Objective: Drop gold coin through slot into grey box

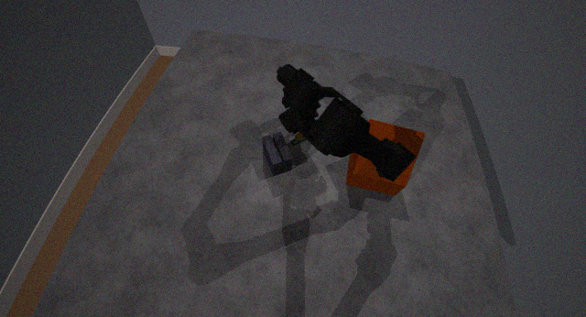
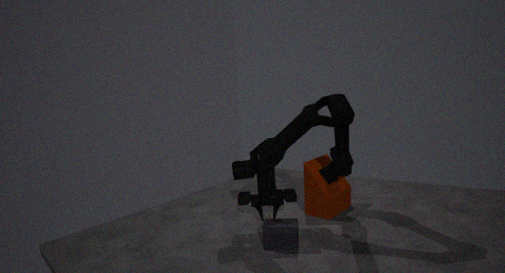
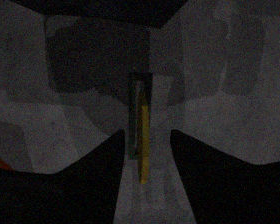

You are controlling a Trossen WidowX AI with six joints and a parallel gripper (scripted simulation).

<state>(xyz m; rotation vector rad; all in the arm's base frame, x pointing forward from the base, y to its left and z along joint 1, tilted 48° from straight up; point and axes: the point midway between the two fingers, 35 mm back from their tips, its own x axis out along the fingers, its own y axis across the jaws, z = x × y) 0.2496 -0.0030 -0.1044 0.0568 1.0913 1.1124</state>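
Now: the gold coin right at my gripper tip.
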